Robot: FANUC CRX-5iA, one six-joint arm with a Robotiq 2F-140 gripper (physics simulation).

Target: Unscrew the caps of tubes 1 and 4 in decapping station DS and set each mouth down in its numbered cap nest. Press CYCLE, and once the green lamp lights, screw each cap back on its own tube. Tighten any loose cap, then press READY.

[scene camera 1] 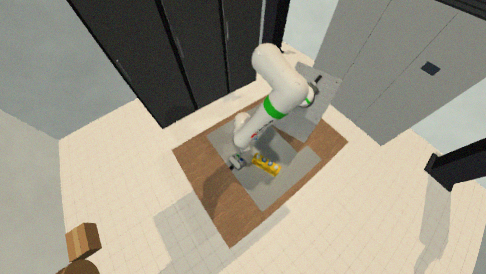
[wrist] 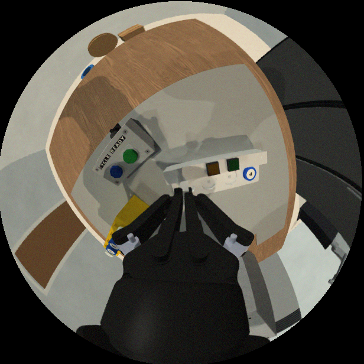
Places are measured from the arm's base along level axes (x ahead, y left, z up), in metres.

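Where they show: gripper, fingertip midpoint: [scene camera 1: 245, 147].
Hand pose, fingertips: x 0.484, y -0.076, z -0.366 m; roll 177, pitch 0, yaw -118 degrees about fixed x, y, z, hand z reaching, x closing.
Observation:
Things, the pixels of their centre, and the offset from my fingertips. "spot": a spot on its surface instead. Level surfaces: height alone.
- button box, body centre: [scene camera 1: 237, 160] dx +0.126, dy +0.070, dz +0.020 m
- yellow rack, surface spot: [scene camera 1: 274, 171] spot: dx -0.037, dy +0.318, dz +0.069 m
- wooden table, its level: dz -0.025 m
My gripper [wrist: 184, 184] is shut with nothing between its fingertips. In the wrist view they are at the lower left edge of a white block [wrist: 198, 172] that bears a brown-amber square lamp [wrist: 212, 168] and a dark green square lamp [wrist: 233, 164], neither brightly lit. A blue-ringed disc numbered 4 [wrist: 249, 173] sits at the block's right end; pale round shapes lie left of it. The button box [wrist: 141, 139] [scene camera 1: 236, 161], marked CYCLE and READY, has a blue button [wrist: 116, 171] and a green button [wrist: 130, 156]. The fingers partly hide the block's left end.
A yellow rack [wrist: 131, 212] [scene camera 1: 274, 171] with blue-ringed caps stands beside the button box, partly behind the left finger in the wrist view. The grey mat [wrist: 200, 110] lies on the wooden table [wrist: 165, 45] [scene camera 1: 227, 227]. Dark cabinets [scene camera 1: 135, 55] stand behind the table.

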